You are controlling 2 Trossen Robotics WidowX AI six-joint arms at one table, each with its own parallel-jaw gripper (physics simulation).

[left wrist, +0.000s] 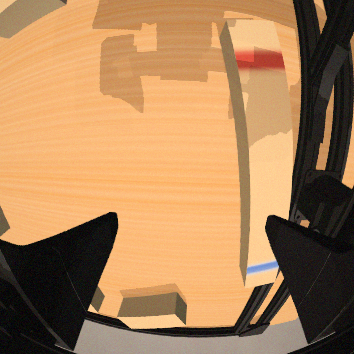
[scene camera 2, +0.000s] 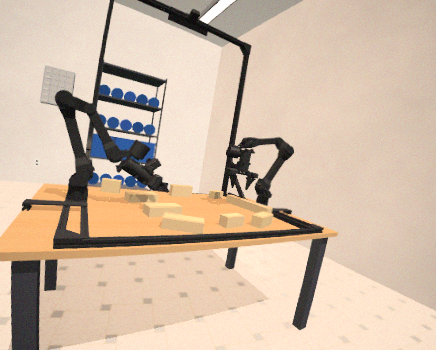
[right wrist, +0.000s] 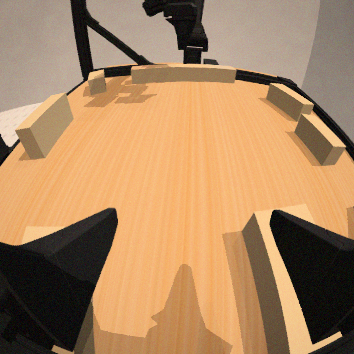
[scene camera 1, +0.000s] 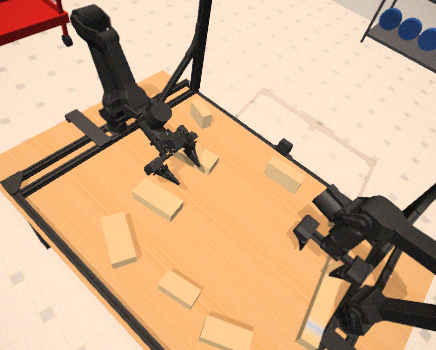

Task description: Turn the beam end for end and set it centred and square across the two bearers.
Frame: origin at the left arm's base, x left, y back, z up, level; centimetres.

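Seen in the pictures: left gripper, fingertip midpoint: (left wrist: pixel 194 222) (scene camera 2: pixel 239 189) (right wrist: pixel 183 47) (scene camera 1: pixel 314 262); right gripper, fingertip midpoint: (scene camera 2: pixel 164 189) (right wrist: pixel 196 217) (scene camera 1: pixel 189 175); left arm's base, origin of the base link: (left wrist: pixel 318 194) (scene camera 1: pixel 348 322); right arm's base, origin of the base link: (scene camera 2: pixel 76 199) (scene camera 1: pixel 116 127).
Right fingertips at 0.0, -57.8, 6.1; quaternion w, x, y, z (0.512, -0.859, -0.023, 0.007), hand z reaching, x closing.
Offsets run from my right fingertips to a thing's middle, as dx, dy, dz.
The long pale beam @(-2.2, +49.1, -5.9) (scene camera 1: pixel 322 302) (scene camera 2: pixel 247 203) (left wrist: pixel 270 175) (right wrist: pixel 183 75) lies flat on the table near its right edge in scene camera 1. In the left wrist view its red band is near the top and its blue band near the bottom. My left gripper (scene camera 1: pixel 318 260) (left wrist: pixel 194 222) is open and empty above the table, beside and over the beam; its arm hides the red end in scene camera 1. My right gripper (scene camera 1: pixel 188 175) (right wrist: pixel 196 217) is open and empty, between and above two pale blocks @(+9.7, -3.1, -6.2) (scene camera 1: pixel 158 199) @(-10.9, -6.9, -6.2) (scene camera 1: pixel 208 161). I cannot tell which blocks are the two bearers.
Other pale blocks @(+25.9, -1.0, -6.2) (scene camera 1: pixel 120 239) @(+24.3, +20.2, -5.9) (scene camera 1: pixel 180 288) @(+24.6, +35.9, -5.7) (scene camera 1: pixel 226 332) lie along the lower left side in scene camera 1. Two more blocks @(-26.1, +18.9, -4.9) (scene camera 1: pixel 284 175) @(-26.2, -18.7, -4.9) (scene camera 1: pixel 201 114) lie by the far edge. A black frame rail (scene camera 1: pixel 85 272) borders the table.
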